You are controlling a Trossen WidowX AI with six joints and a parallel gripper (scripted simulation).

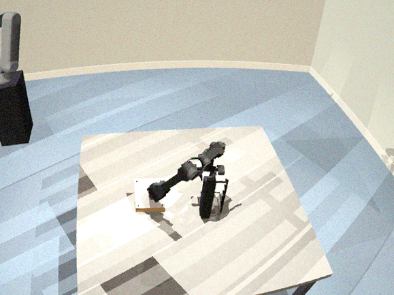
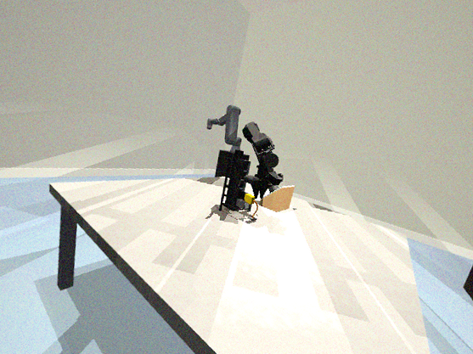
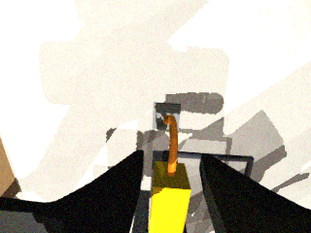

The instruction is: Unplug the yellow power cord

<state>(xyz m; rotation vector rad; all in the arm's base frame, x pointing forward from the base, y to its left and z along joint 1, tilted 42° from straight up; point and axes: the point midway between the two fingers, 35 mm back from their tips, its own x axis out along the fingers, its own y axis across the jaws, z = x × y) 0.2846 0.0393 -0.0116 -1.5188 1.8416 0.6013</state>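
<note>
The yellow plug is 60 mm to the right of my gripper tip, 10 mm below it and 10 mm behind it.
</note>
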